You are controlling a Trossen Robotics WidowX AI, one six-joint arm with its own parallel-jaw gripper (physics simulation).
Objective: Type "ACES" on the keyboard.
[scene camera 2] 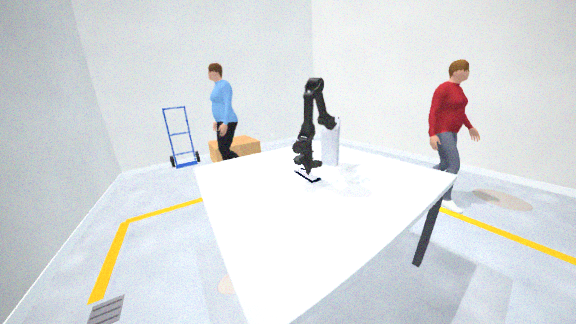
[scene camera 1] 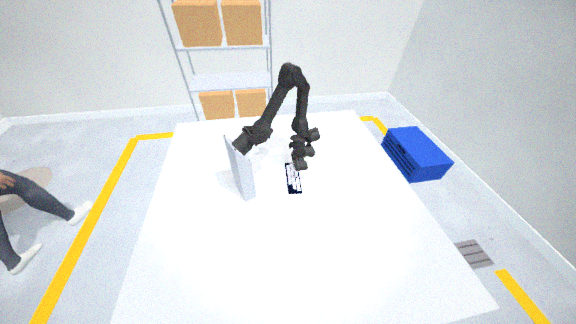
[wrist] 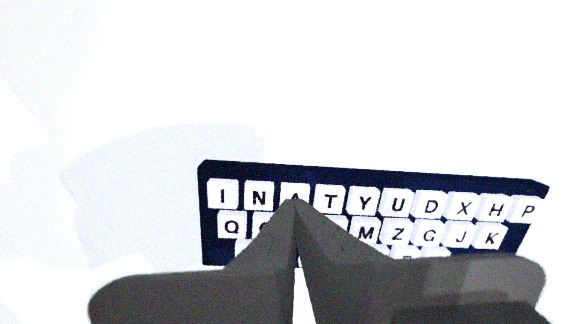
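Where they show: gripper, fingertip midpoint: (scene camera 2: 308,174) (wrist: 293,207); arm's base, origin of the base link: (scene camera 2: 330,124) (scene camera 1: 237,148).
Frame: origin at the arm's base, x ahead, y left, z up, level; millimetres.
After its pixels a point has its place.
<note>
The keyboard (scene camera 1: 293,190) @[x 231, y 54, z -272 mm] (scene camera 2: 314,180) @[x 189, y 243, z -272 mm] (wrist: 320,176) @[x 227, y 187, z -272 mm] is a dark navy slab with white letter keys, lying on the table. My gripper (scene camera 1: 300,168) @[x 214, y 199, z -251 mm] (scene camera 2: 308,172) @[x 214, y 199, z -251 mm] (wrist: 293,207) @[x 214, y 199, z -251 mm] is shut and empty, pointing down over it. In the wrist view the fingertips overlap the lower part of the A key (wrist: 295,189) @[x 217, y 198, z -267 mm], between the N key (wrist: 259,196) @[x 205, y 215, z -267 mm] and the T key (wrist: 330,200) @[x 218, y 177, z -267 mm]; I cannot tell whether they touch it. The fingers hide keys in the second and third rows. A partly covered round letter shows right of the Q key (wrist: 231,227) @[x 181, y 222, z -267 mm]. I cannot make out E or S.
A white upright panel (scene camera 1: 241,172) @[x 29, y -57, z -74 mm] (scene camera 2: 330,145) @[x 11, y 27, z -135 mm] stands on the table (scene camera 1: 280,260) @[x 255, y -279, z -283 mm] (scene camera 2: 300,220) @[x 340, y 560, z -283 mm] at the arm's base. A blue box (scene camera 1: 420,152) is on the floor beside the table. A person in blue (scene camera 2: 222,102) and one in red (scene camera 2: 450,110) are beyond the table.
</note>
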